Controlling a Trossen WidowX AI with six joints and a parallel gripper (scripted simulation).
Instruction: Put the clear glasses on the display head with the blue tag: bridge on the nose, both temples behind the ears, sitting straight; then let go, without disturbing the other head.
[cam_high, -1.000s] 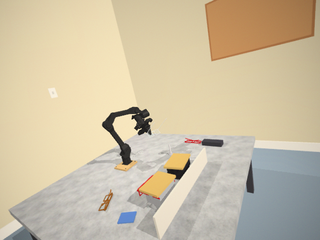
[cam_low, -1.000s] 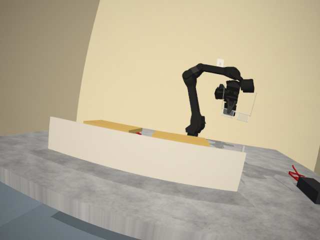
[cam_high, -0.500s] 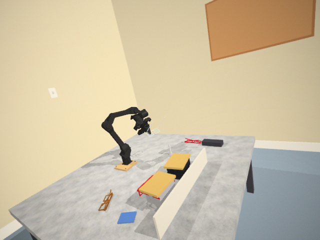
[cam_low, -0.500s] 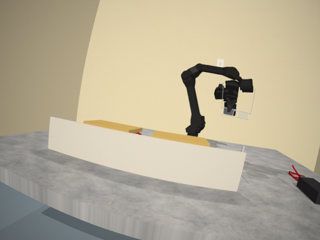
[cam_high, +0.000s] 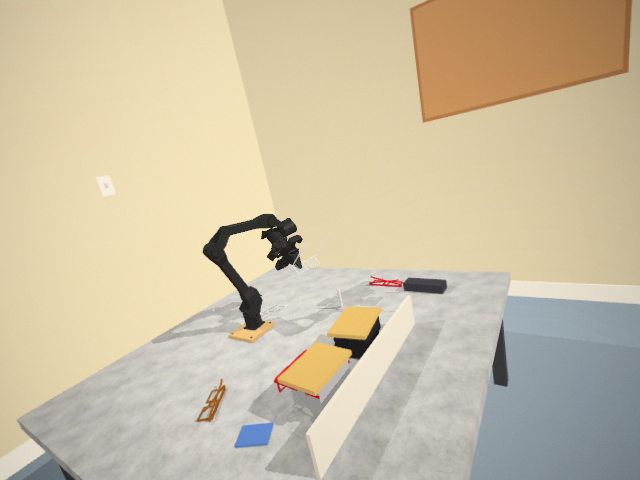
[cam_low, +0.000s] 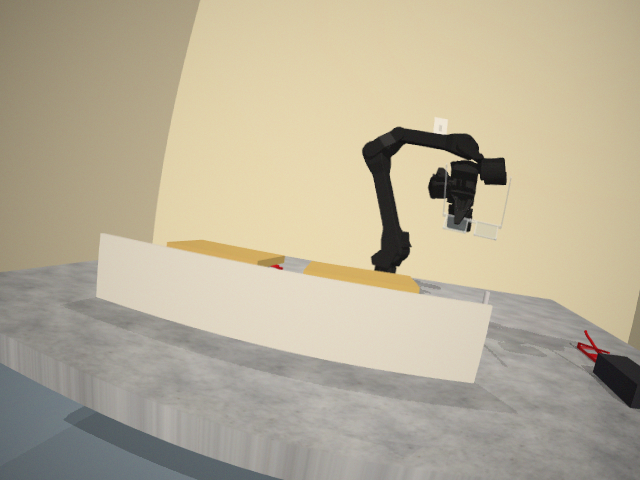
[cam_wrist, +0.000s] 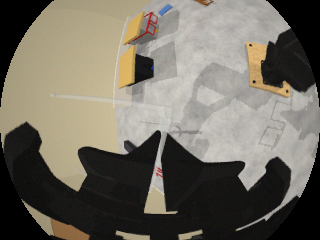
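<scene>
Now: the black head 270 mm ahead of my gripper tip, 180 mm to the right of it and 150 mm below it. From my gripper tip the other things lie so: black case: 390 mm ahead, 280 mm to the left, 190 mm below; long white board: 400 mm ahead, 290 mm to the right, 150 mm below; pale head: 260 mm ahead, 400 mm to the right, 150 mm below.
</scene>
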